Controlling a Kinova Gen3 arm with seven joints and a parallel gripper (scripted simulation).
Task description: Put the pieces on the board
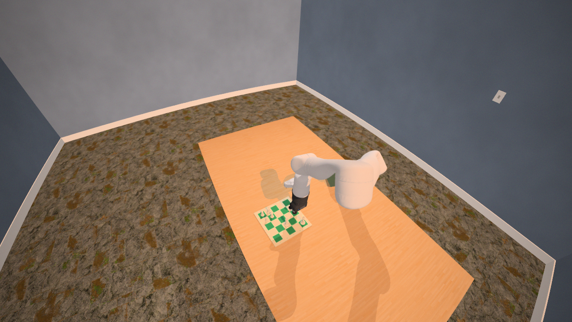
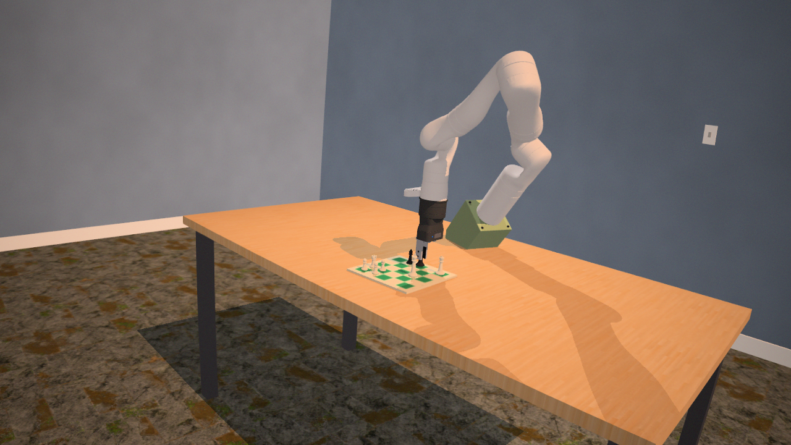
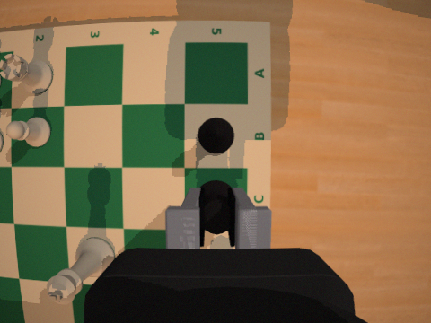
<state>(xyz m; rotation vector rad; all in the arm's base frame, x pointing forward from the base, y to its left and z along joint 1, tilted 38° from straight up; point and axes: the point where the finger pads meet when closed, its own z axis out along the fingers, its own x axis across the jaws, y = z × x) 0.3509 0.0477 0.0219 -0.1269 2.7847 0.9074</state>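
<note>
Now: the black queen 1 cm below my hand. Round my hand: white king 7 cm ahead, 5 cm to the left, 1 cm below; then chessboard 8 cm ahead, 5 cm below, 1 cm to the left; then black bishop 4 cm to the right, 2 cm below, 1 cm ahead.
</note>
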